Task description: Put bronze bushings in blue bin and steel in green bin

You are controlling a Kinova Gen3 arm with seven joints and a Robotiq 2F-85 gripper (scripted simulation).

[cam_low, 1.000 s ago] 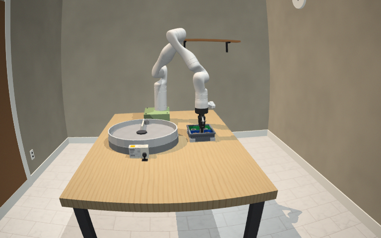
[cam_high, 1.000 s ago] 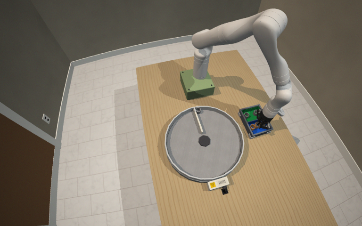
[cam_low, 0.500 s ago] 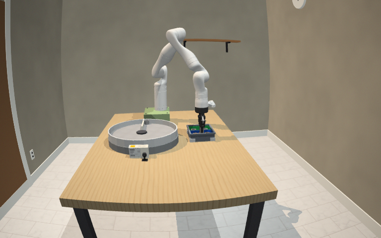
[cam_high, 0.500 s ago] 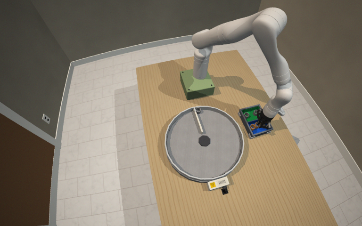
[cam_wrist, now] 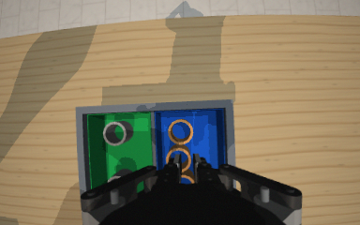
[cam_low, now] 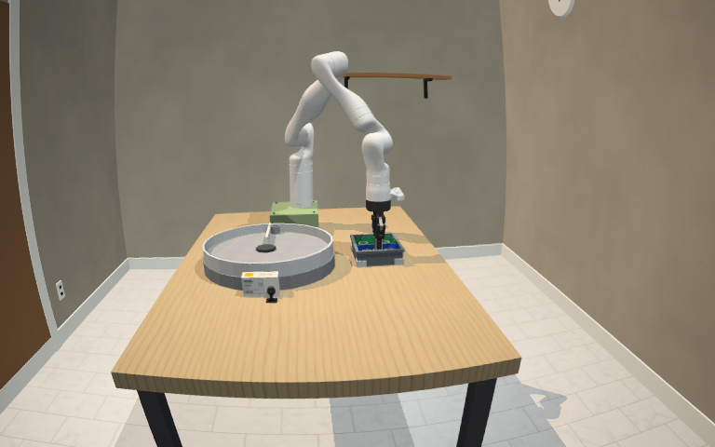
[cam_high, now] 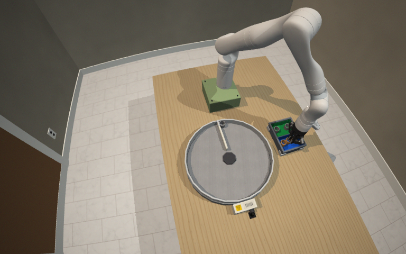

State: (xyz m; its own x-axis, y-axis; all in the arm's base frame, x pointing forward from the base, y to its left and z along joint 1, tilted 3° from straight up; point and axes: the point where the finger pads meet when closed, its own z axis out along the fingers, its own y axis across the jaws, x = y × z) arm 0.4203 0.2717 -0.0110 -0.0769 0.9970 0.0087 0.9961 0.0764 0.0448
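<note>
My gripper is now 4 cm past the blue bin and 3 cm above it. From my hand the other things lie so: turntable (4 cm ahead, 35 cm to the right).
</note>
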